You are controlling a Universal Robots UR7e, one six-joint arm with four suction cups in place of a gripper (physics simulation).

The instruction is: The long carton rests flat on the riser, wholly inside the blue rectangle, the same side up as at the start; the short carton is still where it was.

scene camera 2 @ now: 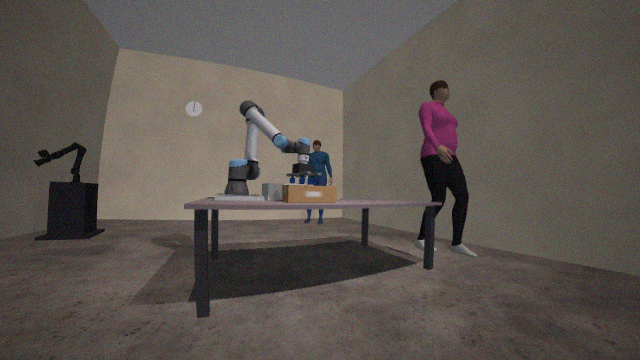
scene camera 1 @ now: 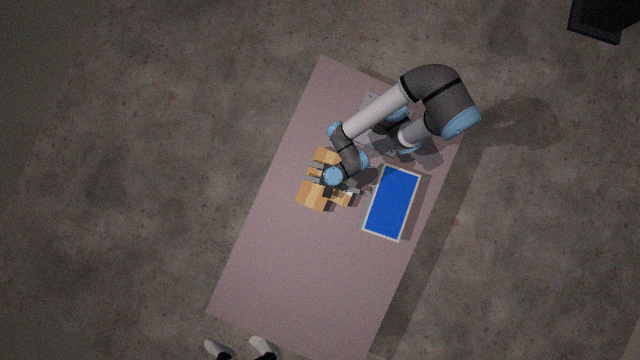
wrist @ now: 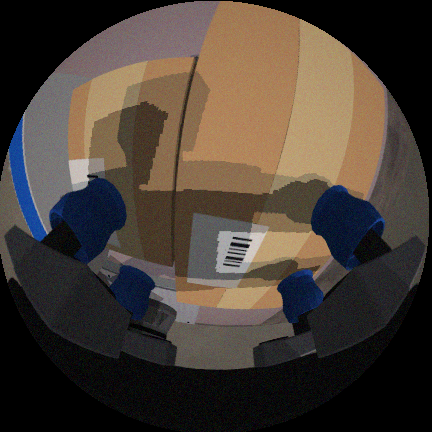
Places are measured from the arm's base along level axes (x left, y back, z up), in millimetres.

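Pixels of known places: hand, tool point: (scene camera 2: 301, 183) (wrist: 218, 258); arm's base, link origin: (scene camera 2: 236, 194) (wrist: 153, 306).
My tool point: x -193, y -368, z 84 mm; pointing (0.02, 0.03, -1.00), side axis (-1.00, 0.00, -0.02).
For each thing: its top centre in the pictures, then the offset to it from my tool point. Level surfaces: height alone.
- long carton, top centre: (wrist: 295, 212) (scene camera 1: 320, 179) (scene camera 2: 309, 185) dz -16, dx -50, dy -26 mm
- short carton, top centre: (wrist: 105, 176) (scene camera 1: 343, 190) dz -16, dx +78, dy -49 mm
- blue rectangle, top centre: (wrist: 23, 202) (scene camera 1: 391, 202) dz +3, dx +327, dy -48 mm
- grey riser, top centre: (wrist: 23, 202) (scene camera 1: 391, 202) (scene camera 2: 287, 184) dz +3, dx +327, dy -48 mm
- pink table, surface height: dz -117 mm
The long carton (scene camera 1: 311, 196) (scene camera 2: 310, 193) (wrist: 255, 100), tan with lighter bands and a barcode label on top, lies flat on the table. The short carton (scene camera 1: 343, 199) (wrist: 112, 125) lies close beside it, on the riser side; the long carton hides it in scene camera 2. My gripper (scene camera 1: 332, 184) (scene camera 2: 302, 181) (wrist: 217, 255) is open, its suction cups holding nothing. It hangs low over the cartons, mostly over the long one; any contact is too small to tell. The blue rectangle (scene camera 1: 392, 202) (wrist: 25, 185), white-edged, lies on top of the grey riser (scene camera 2: 272, 191) (wrist: 45, 130).
The arm's base stands on a plate at one end of the pink table (scene camera 1: 290, 270) (scene camera 2: 370, 203). A person in pink (scene camera 2: 440, 130) stands near the table's far end; another person (scene camera 2: 320, 162) is behind. A dark pedestal (scene camera 1: 595, 25) (scene camera 2: 73, 210) carries a second arm.
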